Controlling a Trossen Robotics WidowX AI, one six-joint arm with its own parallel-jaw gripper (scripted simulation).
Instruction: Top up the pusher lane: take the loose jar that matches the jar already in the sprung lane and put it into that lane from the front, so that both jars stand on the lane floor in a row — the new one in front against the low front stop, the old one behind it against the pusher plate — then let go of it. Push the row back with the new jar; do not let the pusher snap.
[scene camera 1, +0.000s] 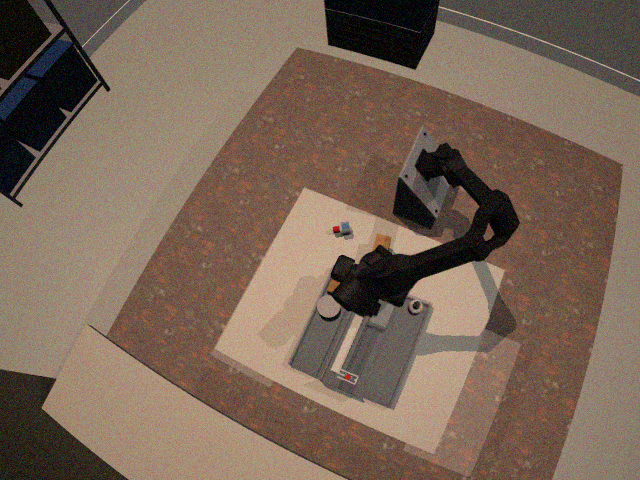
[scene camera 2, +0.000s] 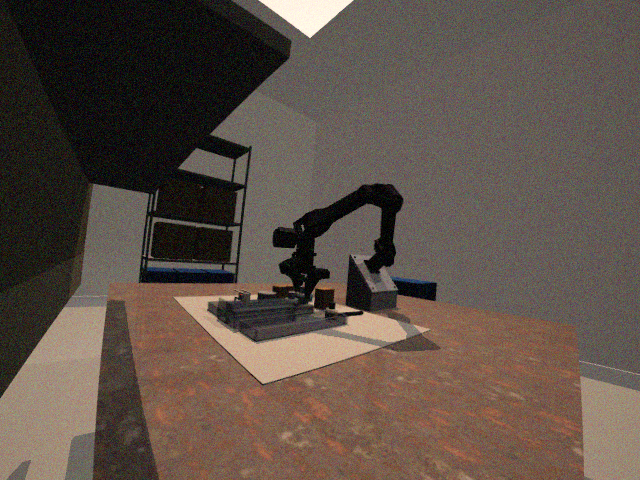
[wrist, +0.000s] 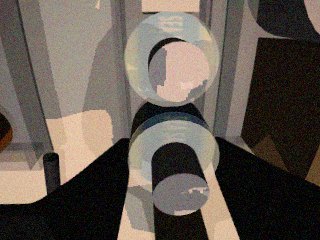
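Looking through scene camera 1, I find a grey lane rack (scene camera 1: 365, 345) together with my gripper (scene camera 1: 369, 289). Scene camera 2 gives me my gripper as well (scene camera 2: 302, 297). The wrist view shows me that same gripper (wrist: 170, 145).
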